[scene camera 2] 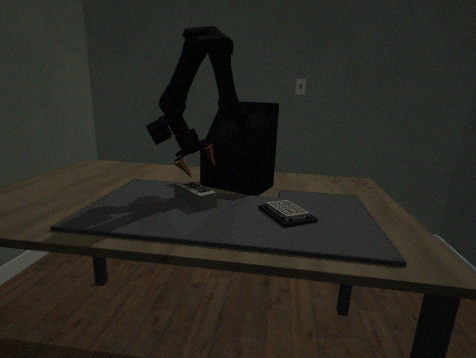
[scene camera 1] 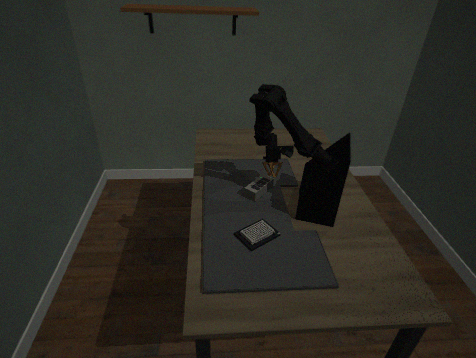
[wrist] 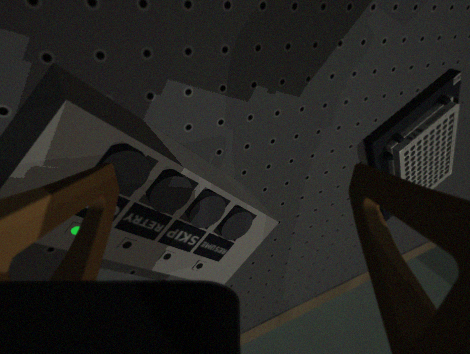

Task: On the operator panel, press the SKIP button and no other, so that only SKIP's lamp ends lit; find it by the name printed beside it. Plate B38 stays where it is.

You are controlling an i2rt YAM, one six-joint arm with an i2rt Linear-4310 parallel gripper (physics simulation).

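Places are measured from the arm's base along level axes (x up, y ahead, z left), in millimetres.
Pixels of known places: gripper, between the fingertips: [scene camera 2: 202, 170] [scene camera 1: 272, 176] [wrist: 234, 176]; arm's base, origin of its link: [scene camera 2: 244, 125] [scene camera 1: 326, 162].
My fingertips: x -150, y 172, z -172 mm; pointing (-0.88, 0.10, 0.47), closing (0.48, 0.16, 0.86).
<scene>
For each thing: its top centre in the pictures, then the offset to it from my fingertips. Level surfaces: height alone.
- operator panel, centre of its top: [wrist: 171, 227] [scene camera 2: 195, 186] [scene camera 1: 259, 182] dz -28, dx -43, dy +54 mm
- SKIP button, centre of its top: [wrist: 207, 212] dz -4, dx -43, dy +57 mm
- RETRY button, centre of its top: [wrist: 171, 195] dz -21, dx -43, dy +32 mm
- RESUME button, centre of its top: [wrist: 237, 226] dz +12, dx -43, dy +82 mm
- SKIP's lamp, centre of its top: [wrist: 167, 256] dz -37, dx -46, dy +78 mm
- green lamp, centre of its top: [wrist: 76, 230] dz -70, dx -46, dy +28 mm
- leftmost button, centre of its top: [wrist: 125, 173] dz -37, dx -43, dy +7 mm
- pale well plate, centre of its top: [wrist: 428, 163] [scene camera 2: 287, 207] [scene camera 1: 257, 230] dz +267, dx -73, dy +183 mm
- grey perforated mat, height of its surface: dx -99 mm
- wooden table, height of its surface: dx -112 mm
The operator panel [scene camera 1: 255, 191] [scene camera 2: 201, 201] [wrist: 262, 223] is a pale box with a row of dark round buttons. In the wrist view the SKIP button [wrist: 207, 209] is between the RETRY button [wrist: 171, 191] and the RESUME button [wrist: 239, 223]. SKIP's lamp [wrist: 167, 256] is dark. A green lamp [wrist: 75, 230] is lit by the leftmost button [wrist: 127, 169], whose label is mostly hidden by a finger. My gripper [scene camera 1: 273, 173] [scene camera 2: 202, 170] [wrist: 234, 176] is open and empty above the panel. A pale well plate [scene camera 1: 258, 231] [scene camera 2: 287, 209] [wrist: 431, 150] sits on a black holder; no name is readable.
A grey perforated mat [scene camera 1: 260, 272] [scene camera 2: 325, 240] lies under the panel and the plate holder on the wooden table [scene camera 1: 370, 300] [scene camera 2: 50, 190]. A tall black box [scene camera 1: 320, 197] [scene camera 2: 245, 160] stands by the arm's base. A wooden shelf [scene camera 1: 190, 10] is on the wall.
</scene>
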